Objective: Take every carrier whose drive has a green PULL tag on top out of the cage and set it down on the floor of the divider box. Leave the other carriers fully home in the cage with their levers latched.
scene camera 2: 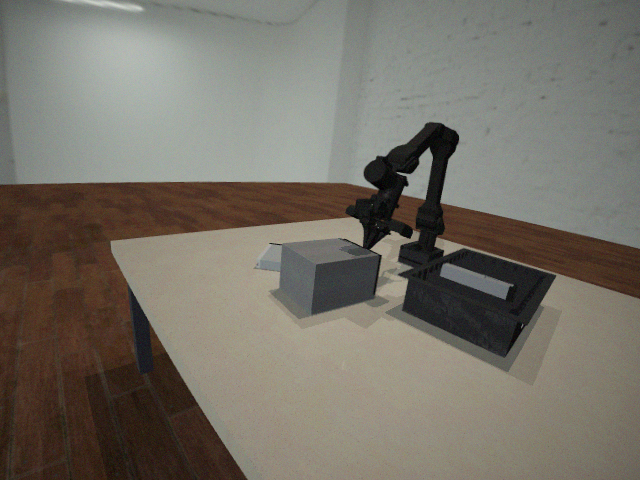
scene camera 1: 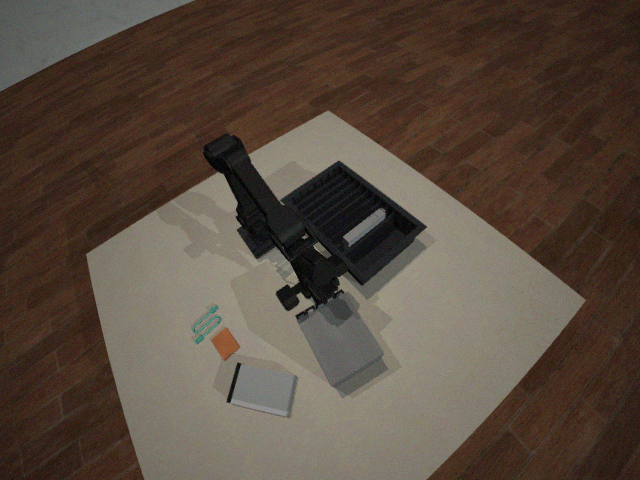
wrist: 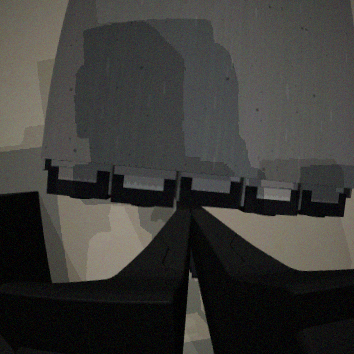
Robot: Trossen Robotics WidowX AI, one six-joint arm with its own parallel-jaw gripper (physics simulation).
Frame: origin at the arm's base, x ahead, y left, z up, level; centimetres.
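Seen in the pictures: gripper, between the fingertips: [wrist: 188,211]; arm's base, origin of its link: [scene camera 2: 425,247] [scene camera 1: 256,228].
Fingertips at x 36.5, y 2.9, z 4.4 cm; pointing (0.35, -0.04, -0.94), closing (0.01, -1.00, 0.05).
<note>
Offsets run from my fingertips to a thing's top centre. "pt": to the spot under its first point. Level surfaces: height alone.
The grey cage {dy -1.7, dx +10.1, dz +1.5 cm} [scene camera 1: 347,343] [scene camera 2: 330,281] [wrist: 290,100] stands on the table. In the wrist view several carriers sit side by side in its open front, roughly in line, including the middle carrier {dy -1.3, dx +6.2, dz +1.2 cm} [wrist: 210,186]. My gripper [scene camera 2: 368,246] [wrist: 188,211] is shut and empty, its fingertips at the cage's front by the left side of the middle carrier; contact cannot be told. A small dark piece {pt dy -0.7, dx -4.6, dz -2.6 cm} [wrist: 194,273] shows behind the fingers. Lever states and green tags cannot be made out. The dark divider box {dy +24.7, dx -19.7, dz -1.2 cm} [scene camera 1: 391,259] [scene camera 2: 454,322] holds one pale carrier {dy +25.4, dx -11.8, dz +0.8 cm} [scene camera 1: 366,227] [scene camera 2: 476,281].
A grey slab {dy -26.7, dx +7.9, dz -7.7 cm} [scene camera 1: 264,388] [scene camera 2: 269,257] with a black end lies beyond the cage from the box. An orange square {pt dy -30.4, dx -9.6, dz -9.9 cm} [scene camera 1: 225,343] and a teal cable {dy -33.2, dx -18.9, dz -9.5 cm} [scene camera 1: 207,322] lie near it on the table {dz -10.4 cm} [scene camera 1: 465,320] [scene camera 2: 361,392]. The arm's base stands beside the divider box.
</note>
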